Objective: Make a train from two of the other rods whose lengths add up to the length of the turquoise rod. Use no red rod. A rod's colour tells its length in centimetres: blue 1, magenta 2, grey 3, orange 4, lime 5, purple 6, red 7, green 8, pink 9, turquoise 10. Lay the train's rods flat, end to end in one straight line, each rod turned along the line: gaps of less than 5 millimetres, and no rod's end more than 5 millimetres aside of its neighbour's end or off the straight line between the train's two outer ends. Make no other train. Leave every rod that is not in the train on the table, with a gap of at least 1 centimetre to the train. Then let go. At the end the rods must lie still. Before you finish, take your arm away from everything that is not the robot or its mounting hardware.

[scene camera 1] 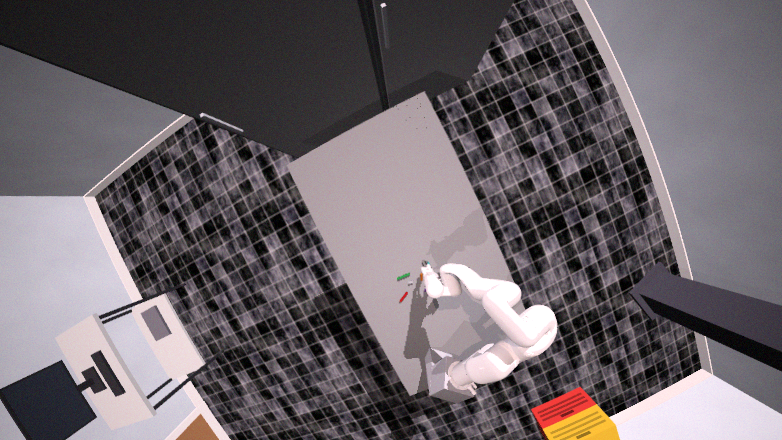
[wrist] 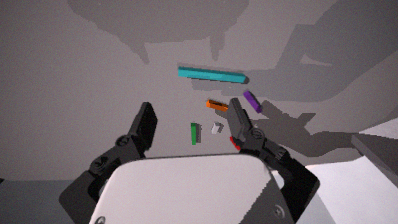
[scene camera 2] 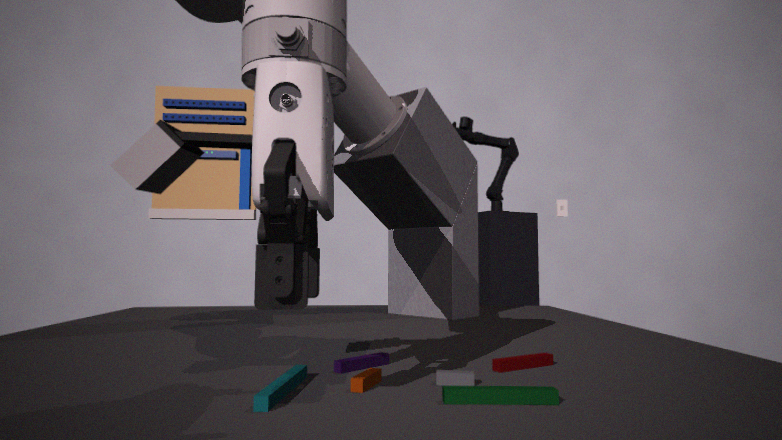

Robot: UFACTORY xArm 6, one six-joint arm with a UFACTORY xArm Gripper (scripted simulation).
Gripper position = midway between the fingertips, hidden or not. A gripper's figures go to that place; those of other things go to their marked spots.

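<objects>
Distance of my gripper (scene camera 2: pixel 291 302): 0.38 m from the lens. A green rod (scene camera 2: pixel 499 395) is 0.39 m from the lens, a red rod (scene camera 2: pixel 514 363) 0.50 m from the lens. The marked spots on the green rod and the red rod are 0.12 m apart.
</objects>
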